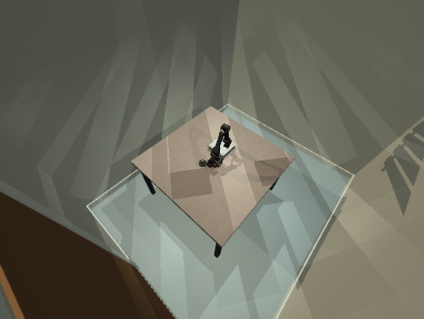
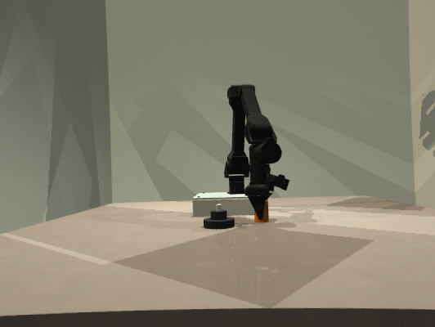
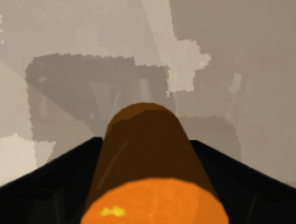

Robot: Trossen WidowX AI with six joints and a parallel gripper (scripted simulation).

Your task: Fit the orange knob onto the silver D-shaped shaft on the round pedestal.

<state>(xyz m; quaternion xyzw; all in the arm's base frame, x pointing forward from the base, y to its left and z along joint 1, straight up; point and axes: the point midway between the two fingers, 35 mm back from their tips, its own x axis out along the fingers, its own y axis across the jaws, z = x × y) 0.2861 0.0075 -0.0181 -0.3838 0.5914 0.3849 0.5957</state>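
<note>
Right now my gripper tip is 40 mm short of the round pedestal, 130 mm to the left of it and 20 mm below it. The rest, counted from my gripper tip: orange knob 30 mm above.
</note>
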